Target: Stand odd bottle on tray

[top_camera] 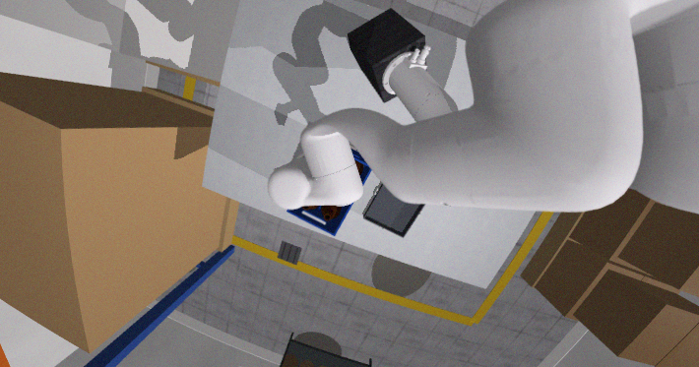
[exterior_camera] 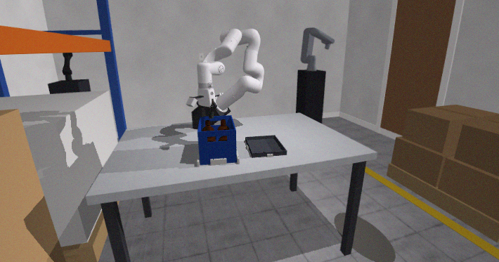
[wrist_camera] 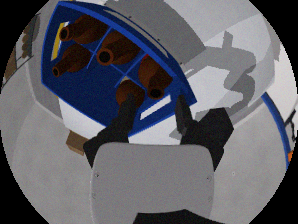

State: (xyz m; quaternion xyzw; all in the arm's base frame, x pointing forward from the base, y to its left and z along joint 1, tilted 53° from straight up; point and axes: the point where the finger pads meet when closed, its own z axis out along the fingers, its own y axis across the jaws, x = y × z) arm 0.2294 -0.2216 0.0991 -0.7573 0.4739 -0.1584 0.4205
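The glass bottle lies 110 mm below my hand. From my hand the other things lie so: blue crate: 90 mm ahead, 40 mm to the left, 110 mm below; dark tray: 80 mm ahead, 310 mm to the left, 190 mm below.
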